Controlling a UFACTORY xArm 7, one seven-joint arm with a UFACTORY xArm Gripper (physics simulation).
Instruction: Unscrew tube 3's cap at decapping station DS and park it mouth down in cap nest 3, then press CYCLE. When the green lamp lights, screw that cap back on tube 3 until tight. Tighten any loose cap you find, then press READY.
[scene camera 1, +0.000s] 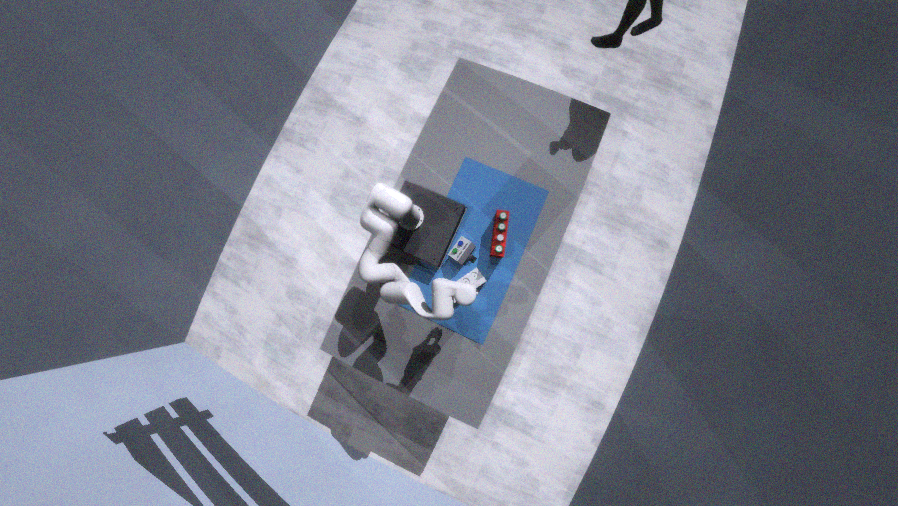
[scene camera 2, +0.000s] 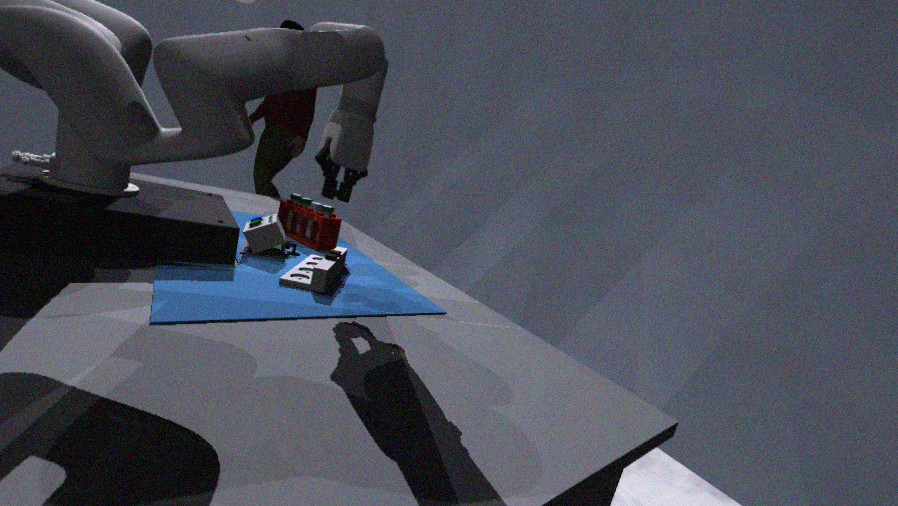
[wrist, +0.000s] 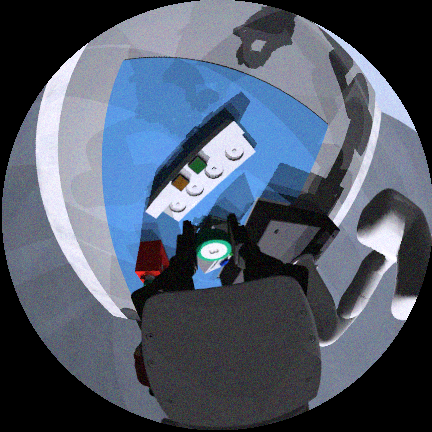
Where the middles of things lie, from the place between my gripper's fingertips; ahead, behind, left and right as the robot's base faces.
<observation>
Now: the cap 3 (wrist: 211, 244) 10 mm to the left of my hand and 10 mm above it.
</observation>
